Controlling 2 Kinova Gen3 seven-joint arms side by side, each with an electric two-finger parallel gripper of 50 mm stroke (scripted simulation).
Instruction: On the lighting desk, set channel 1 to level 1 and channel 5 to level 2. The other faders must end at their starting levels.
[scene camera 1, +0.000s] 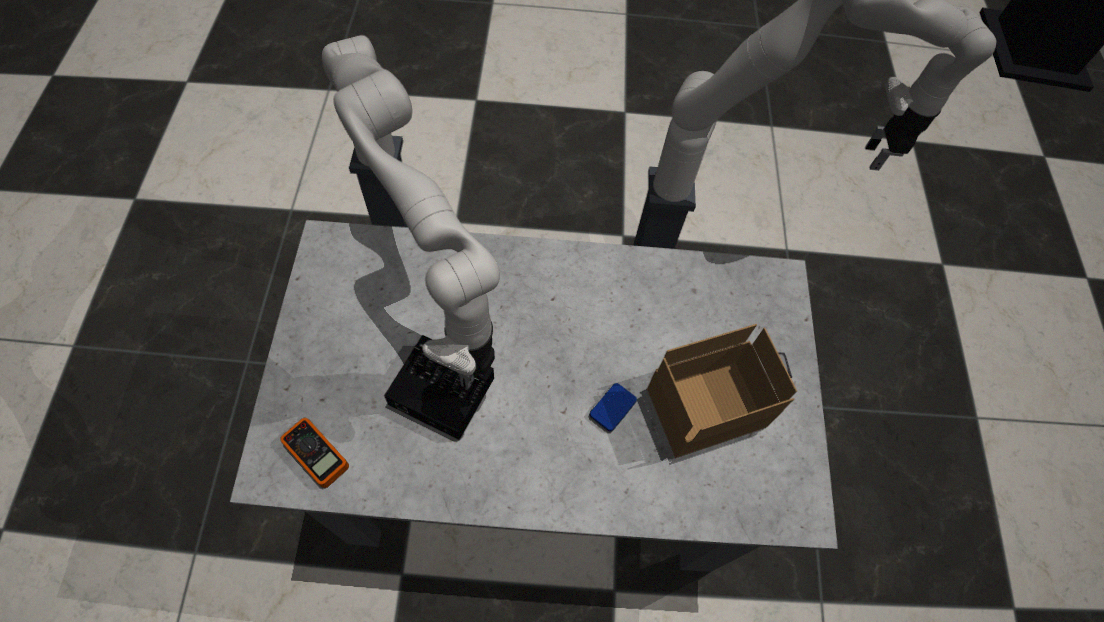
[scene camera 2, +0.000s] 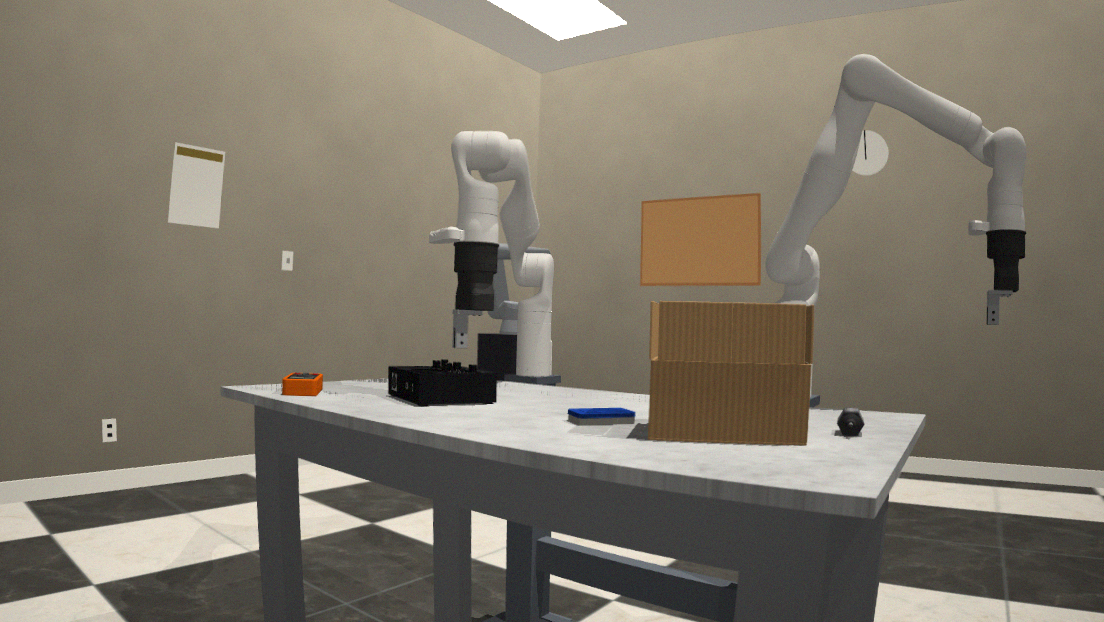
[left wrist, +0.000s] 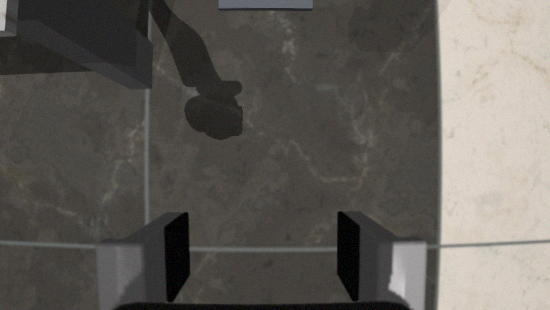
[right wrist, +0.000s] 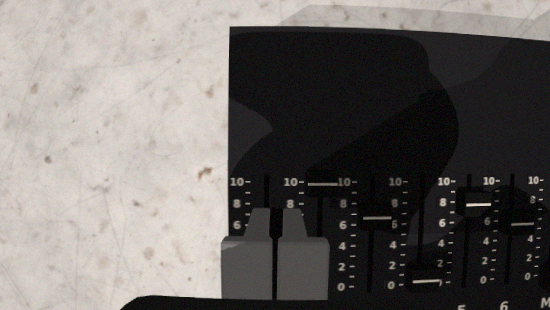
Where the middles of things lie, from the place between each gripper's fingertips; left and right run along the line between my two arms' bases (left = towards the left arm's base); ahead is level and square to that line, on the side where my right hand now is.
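My right hand (scene camera 2: 459, 347) is 100 mm above the blue block (scene camera 1: 611, 409), 280 mm to the right of it and 20 mm past it. Going by its middle, the blue block is nearer to my right hand than to my left hand.
Relative to my left hand (scene camera 2: 992, 324), the blue block is 17 cm below it, 60 cm ahead of it and 53 cm to the right of it.
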